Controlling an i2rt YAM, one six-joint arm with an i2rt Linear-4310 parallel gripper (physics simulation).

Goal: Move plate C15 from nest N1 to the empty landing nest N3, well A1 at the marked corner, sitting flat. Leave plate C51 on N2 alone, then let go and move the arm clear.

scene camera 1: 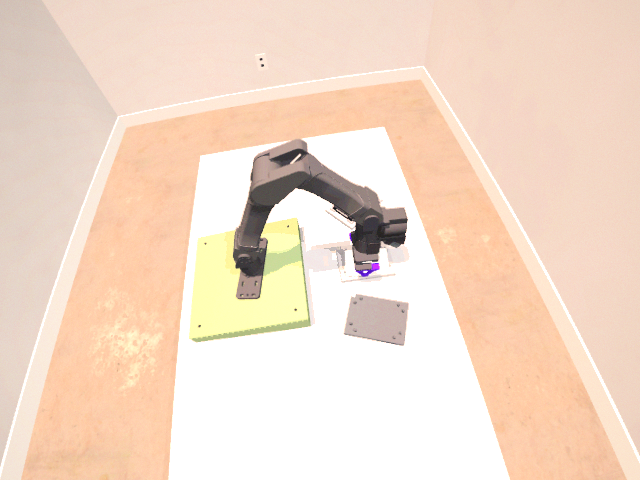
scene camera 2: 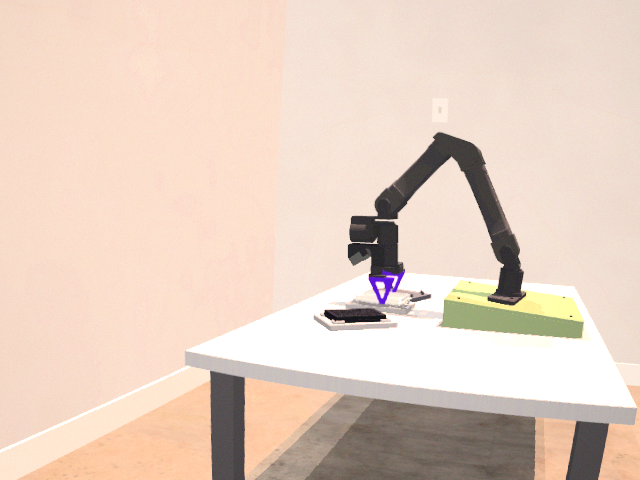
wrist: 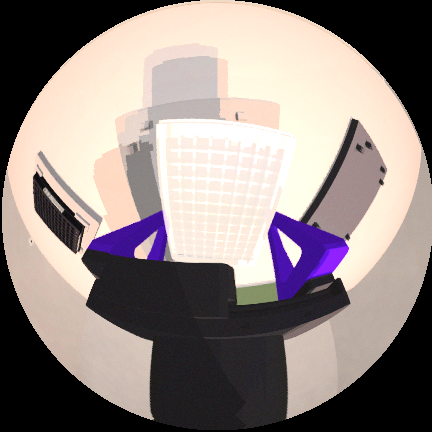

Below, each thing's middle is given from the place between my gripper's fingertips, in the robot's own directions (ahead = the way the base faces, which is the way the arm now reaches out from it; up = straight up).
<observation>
Right now my hand is 1 cm below the white gridded plate (wrist: 220, 181) and 1 cm short of it. The rest, counted from my hand: white-framed black grid plate (scene camera 2: 359, 315) 24 cm to the left, 2 cm behind.
</observation>
